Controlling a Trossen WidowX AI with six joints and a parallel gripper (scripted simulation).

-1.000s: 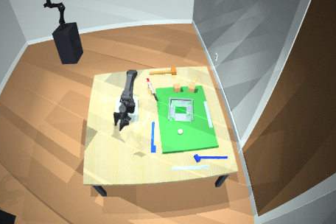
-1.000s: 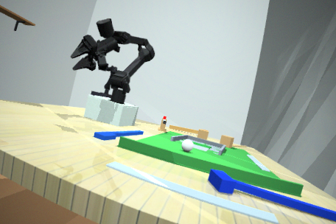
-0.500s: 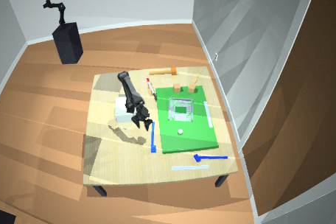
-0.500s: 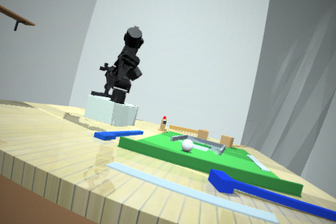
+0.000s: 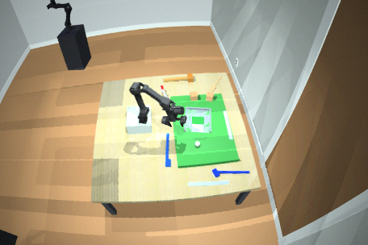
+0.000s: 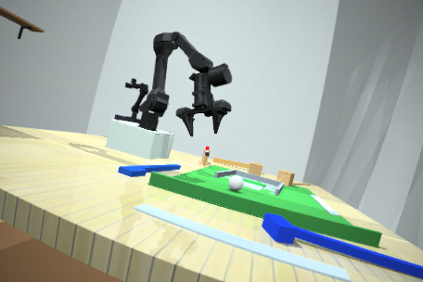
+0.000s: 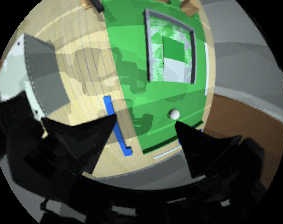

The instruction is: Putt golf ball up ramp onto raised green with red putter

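The red putter lies 14 cm behind my gripper tip, 38 cm to the left of it and 8 cm below it. Also, from my gripper tip: white golf ball 16 cm ahead, 7 cm to the right, 11 cm below; then green mat 20 cm ahead, 12 cm to the left, 13 cm below.
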